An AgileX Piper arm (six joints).
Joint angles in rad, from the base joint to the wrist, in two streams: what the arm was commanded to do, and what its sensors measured. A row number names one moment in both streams.
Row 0, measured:
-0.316, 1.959, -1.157, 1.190, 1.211, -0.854
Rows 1 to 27, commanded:
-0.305, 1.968, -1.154, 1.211, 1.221, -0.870
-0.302, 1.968, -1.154, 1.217, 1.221, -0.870
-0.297, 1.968, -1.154, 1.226, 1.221, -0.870
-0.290, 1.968, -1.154, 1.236, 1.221, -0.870
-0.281, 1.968, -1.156, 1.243, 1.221, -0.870
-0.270, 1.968, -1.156, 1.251, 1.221, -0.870
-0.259, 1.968, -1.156, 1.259, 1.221, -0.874
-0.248, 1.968, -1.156, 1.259, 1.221, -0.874
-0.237, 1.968, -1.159, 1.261, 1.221, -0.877
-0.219, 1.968, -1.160, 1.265, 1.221, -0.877
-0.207, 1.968, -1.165, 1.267, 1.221, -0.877
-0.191, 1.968, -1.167, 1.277, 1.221, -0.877
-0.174, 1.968, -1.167, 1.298, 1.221, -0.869
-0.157, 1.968, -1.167, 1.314, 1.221, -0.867
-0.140, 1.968, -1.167, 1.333, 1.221, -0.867
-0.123, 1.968, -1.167, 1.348, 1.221, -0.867
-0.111, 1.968, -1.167, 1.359, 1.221, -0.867
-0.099, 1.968, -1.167, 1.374, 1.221, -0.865
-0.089, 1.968, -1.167, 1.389, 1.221, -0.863
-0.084, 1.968, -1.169, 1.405, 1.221, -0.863
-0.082, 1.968, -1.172, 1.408, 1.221, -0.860
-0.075, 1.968, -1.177, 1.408, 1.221, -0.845
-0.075, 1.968, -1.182, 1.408, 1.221, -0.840
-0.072, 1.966, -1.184, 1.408, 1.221, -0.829
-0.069, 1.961, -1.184, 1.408, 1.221, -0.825
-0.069, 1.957, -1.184, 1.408, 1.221, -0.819
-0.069, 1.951, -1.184, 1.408, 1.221, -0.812
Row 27, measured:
-0.074, 1.971, -1.173, 1.395, 1.215, -0.833
